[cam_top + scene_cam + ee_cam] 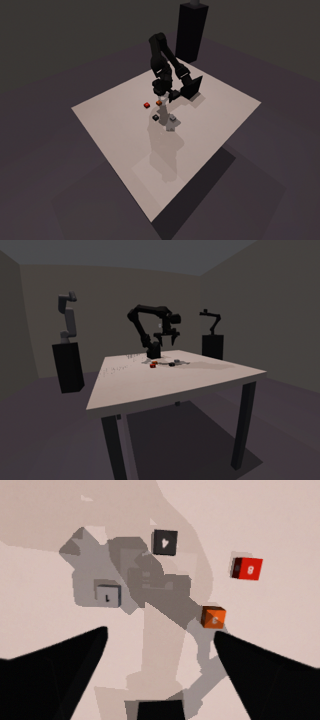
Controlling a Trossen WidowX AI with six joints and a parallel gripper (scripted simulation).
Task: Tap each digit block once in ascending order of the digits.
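My gripper tip is 10 mm past the grey block, 80 mm to the right of it and 120 mm above it. Round my gripper tip: black block 80 mm ahead, 10 mm to the left, 120 mm below; then red block 70 mm ahead, 130 mm to the right, 120 mm below; then orange block 20 mm behind, 100 mm to the right, 120 mm below.
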